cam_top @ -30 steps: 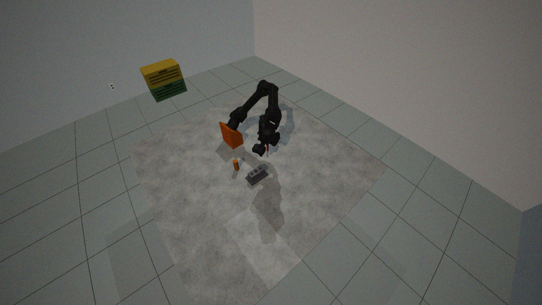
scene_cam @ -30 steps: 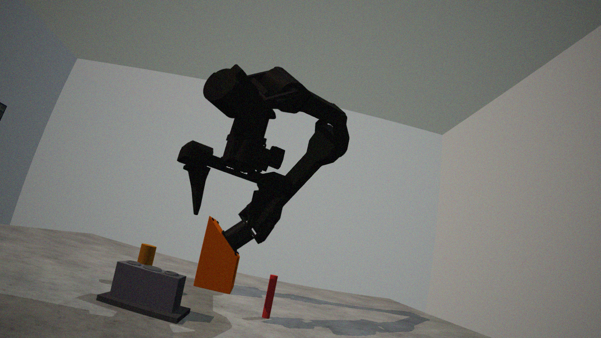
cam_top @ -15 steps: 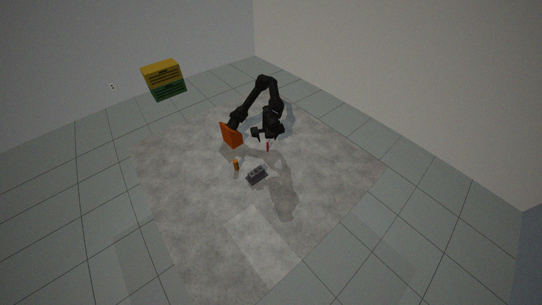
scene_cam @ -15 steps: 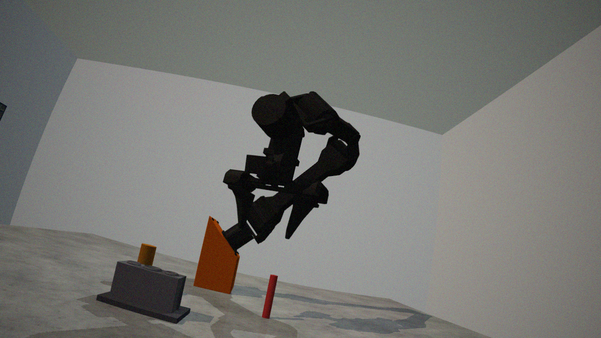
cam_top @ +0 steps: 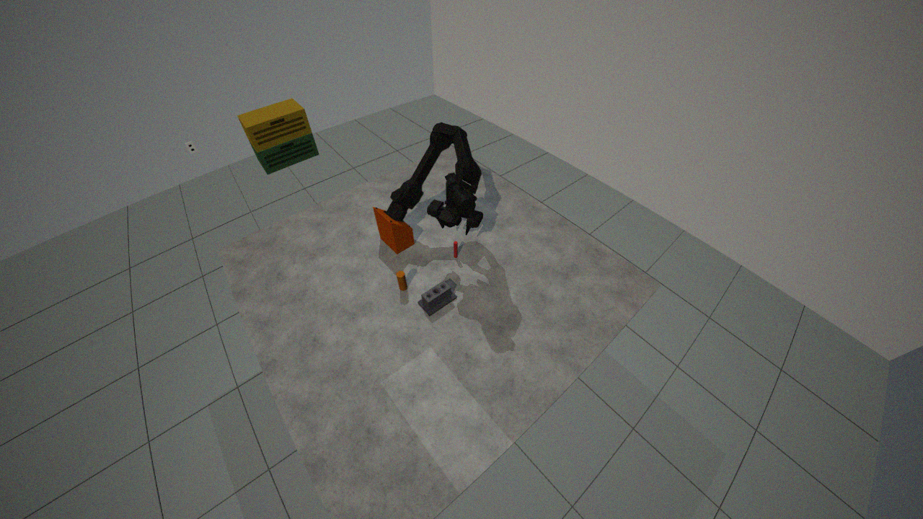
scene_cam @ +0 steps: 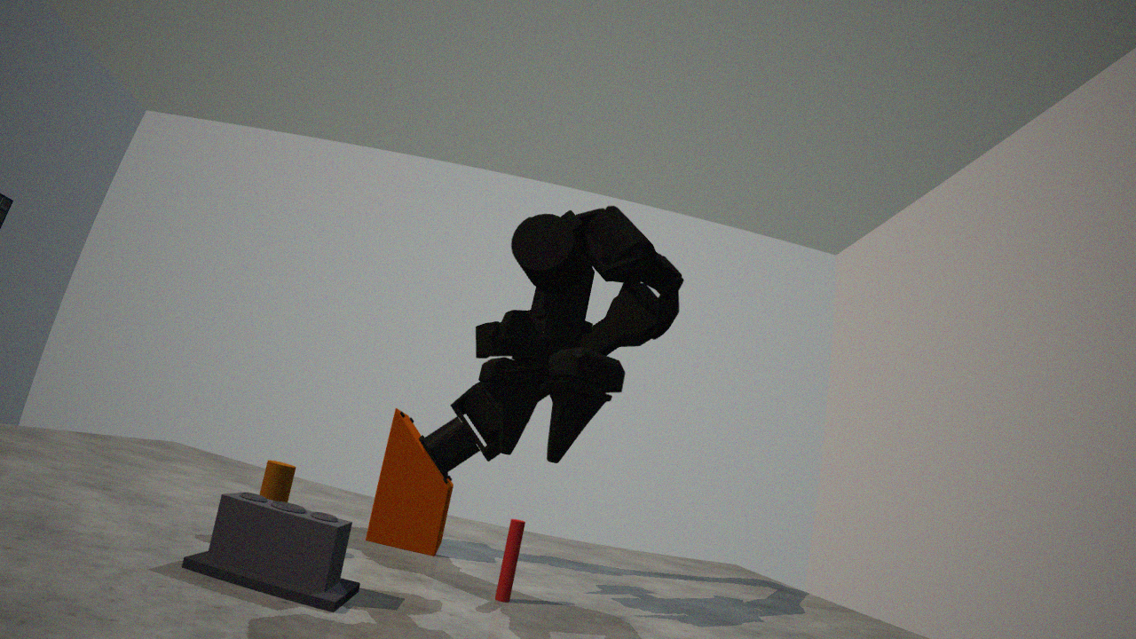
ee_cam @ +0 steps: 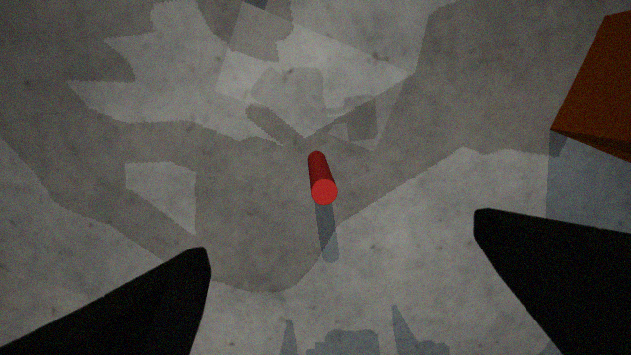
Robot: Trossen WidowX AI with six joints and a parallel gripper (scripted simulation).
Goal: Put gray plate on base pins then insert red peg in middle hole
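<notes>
Now: gripper tip 10 cm above the red peg. The rest, counted from my gripper tip: small orange cylinder 24 cm to the right, 10 cm below, 3 cm behind; gray plate 19 cm to the right, 10 cm below, 10 cm ahead.
</notes>
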